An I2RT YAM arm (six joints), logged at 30 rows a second.
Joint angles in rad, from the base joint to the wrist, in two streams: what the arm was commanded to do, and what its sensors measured. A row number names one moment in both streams.
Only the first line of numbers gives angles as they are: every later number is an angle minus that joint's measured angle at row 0.
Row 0, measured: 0.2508 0.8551 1.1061 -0.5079 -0.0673 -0.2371
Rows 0 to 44, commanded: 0.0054 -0.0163 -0.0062 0.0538 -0.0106 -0.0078; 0.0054 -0.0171 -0.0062 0.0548 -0.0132 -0.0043; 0.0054 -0.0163 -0.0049 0.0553 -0.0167 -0.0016; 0.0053 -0.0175 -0.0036 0.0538 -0.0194 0.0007; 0.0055 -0.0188 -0.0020 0.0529 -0.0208 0.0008; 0.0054 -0.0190 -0.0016 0.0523 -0.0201 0.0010; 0.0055 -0.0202 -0.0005 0.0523 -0.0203 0.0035; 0.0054 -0.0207 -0.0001 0.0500 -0.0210 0.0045; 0.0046 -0.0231 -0.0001 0.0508 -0.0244 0.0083; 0.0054 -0.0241 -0.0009 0.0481 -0.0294 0.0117; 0.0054 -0.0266 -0.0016 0.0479 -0.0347 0.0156; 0.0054 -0.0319 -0.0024 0.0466 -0.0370 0.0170; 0.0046 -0.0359 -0.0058 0.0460 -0.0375 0.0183; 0.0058 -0.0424 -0.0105 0.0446 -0.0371 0.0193; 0.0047 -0.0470 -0.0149 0.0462 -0.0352 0.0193; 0.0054 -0.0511 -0.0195 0.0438 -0.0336 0.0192; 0.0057 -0.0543 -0.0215 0.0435 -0.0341 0.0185; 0.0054 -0.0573 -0.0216 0.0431 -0.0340 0.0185; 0.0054 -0.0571 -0.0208 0.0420 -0.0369 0.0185; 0.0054 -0.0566 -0.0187 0.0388 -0.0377 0.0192; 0.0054 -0.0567 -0.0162 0.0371 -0.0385 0.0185; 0.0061 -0.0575 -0.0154 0.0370 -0.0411 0.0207; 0.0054 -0.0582 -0.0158 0.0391 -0.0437 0.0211; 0.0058 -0.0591 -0.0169 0.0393 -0.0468 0.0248; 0.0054 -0.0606 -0.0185 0.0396 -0.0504 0.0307; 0.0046 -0.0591 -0.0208 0.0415 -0.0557 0.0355; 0.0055 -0.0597 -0.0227 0.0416 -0.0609 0.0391; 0.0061 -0.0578 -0.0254 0.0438 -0.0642 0.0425; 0.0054 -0.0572 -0.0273 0.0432 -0.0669 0.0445; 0.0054 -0.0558 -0.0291 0.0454 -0.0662 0.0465; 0.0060 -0.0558 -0.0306 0.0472 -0.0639 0.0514; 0.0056 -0.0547 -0.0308 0.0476 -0.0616 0.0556; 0.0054 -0.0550 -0.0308 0.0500 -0.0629 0.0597; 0.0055 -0.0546 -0.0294 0.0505 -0.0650 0.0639; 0.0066 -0.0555 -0.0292 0.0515 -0.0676 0.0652; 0.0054 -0.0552 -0.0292 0.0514 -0.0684 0.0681; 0.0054 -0.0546 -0.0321 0.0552 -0.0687 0.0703; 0.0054 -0.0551 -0.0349 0.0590 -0.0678 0.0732; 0.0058 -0.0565 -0.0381 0.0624 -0.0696 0.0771; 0.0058 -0.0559 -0.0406 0.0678 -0.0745 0.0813; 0.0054 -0.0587 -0.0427 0.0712 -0.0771 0.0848; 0.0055 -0.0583 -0.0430 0.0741 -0.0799 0.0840; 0.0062 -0.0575 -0.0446 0.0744 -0.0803 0.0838; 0.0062 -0.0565 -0.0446 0.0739 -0.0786 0.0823; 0.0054 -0.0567 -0.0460 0.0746 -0.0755 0.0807
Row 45, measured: -0.0011 -0.0450 -0.0439 0.0240 -0.0538 0.0740
